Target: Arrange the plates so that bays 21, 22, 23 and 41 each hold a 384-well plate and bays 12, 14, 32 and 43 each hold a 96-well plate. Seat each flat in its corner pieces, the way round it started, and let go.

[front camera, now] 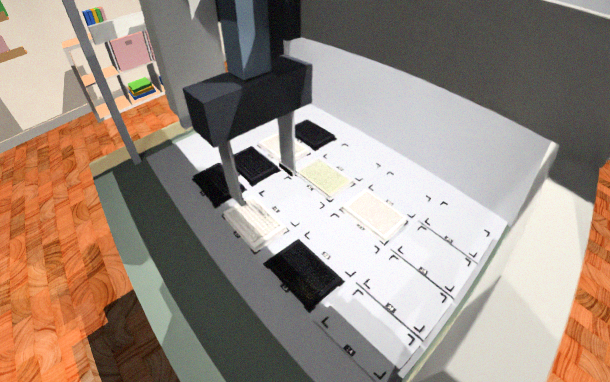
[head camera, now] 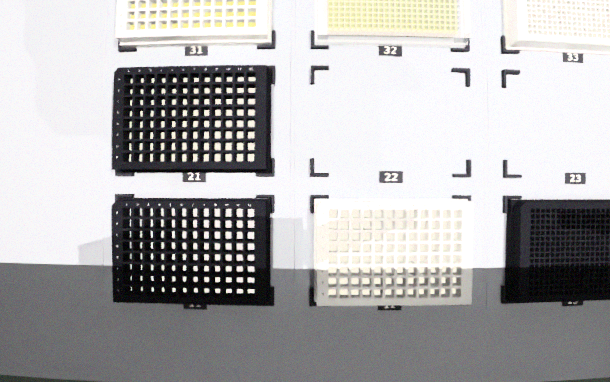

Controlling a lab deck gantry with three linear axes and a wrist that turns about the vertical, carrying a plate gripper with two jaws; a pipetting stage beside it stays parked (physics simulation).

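Frame: origin at the robot's base, x back, y right, z up, level; metres.
Where they show: gripper, fingertip midpoint: (front camera: 263,184); robot's base, link origin: (front camera: 193,179) (head camera: 122,297).
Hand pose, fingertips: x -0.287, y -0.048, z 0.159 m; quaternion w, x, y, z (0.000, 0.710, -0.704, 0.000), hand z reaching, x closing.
Observation:
Each offset is from my fingertips to the top centre of the thing. "pt": to the spot under its first point.
My gripper (front camera: 265,188) is open and empty above the plates near bays 12, 21 and 22; its height is hard to tell. Black 96-well plates sit in bay 11 {pt dx +0.230, dy +0.016, dz -0.149 m} (front camera: 212,182) (head camera: 192,250) and bay 21 {pt dx +0.204, dy -0.105, dz -0.147 m} (front camera: 256,165) (head camera: 192,119). A white 96-well plate {dx +0.059, dy +0.005, dz -0.145 m} (front camera: 254,225) (head camera: 392,252) is in bay 12. A black 384-well plate {dx -0.105, dy +0.005, dz -0.145 m} (front camera: 304,274) (head camera: 565,250) is in bay 13. Bay 31 holds a yellow-filled 96-well plate (front camera: 280,146) (head camera: 192,17). Bay 32 holds a yellow 384-well plate {dx +0.059, dy -0.209, dz -0.145 m} (front camera: 325,177) (head camera: 392,17); bay 33, a cream 384-well plate {dx -0.105, dy -0.209, dz -0.145 m} (front camera: 376,215) (head camera: 565,22). A black plate {dx +0.223, dy -0.316, dz -0.145 m} (front camera: 315,134) is in bay 41, wells unclear.
Bays 22 and 23 show bare corner pieces in the head view. In the front view, bays 14, 42 and 43 hold no plate. Panels with corner pieces lie along the deck's right end. A tall pale wall (front camera: 425,120) runs behind the deck.

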